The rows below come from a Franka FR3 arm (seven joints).
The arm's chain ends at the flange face. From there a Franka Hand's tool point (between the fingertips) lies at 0.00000 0.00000 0.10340 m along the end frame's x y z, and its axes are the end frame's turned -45 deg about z.
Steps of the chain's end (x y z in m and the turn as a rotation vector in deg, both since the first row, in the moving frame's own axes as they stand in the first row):
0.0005 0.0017 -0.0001 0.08 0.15 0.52
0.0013 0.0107 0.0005 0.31 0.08 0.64
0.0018 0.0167 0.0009 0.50 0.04 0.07
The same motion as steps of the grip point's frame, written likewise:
-0.0006 0.0016 -0.0001 -0.05 0.16 0.52
-0.0061 0.0082 0.0005 0.16 0.28 0.64
-0.0098 0.0125 0.0009 0.33 0.38 0.07

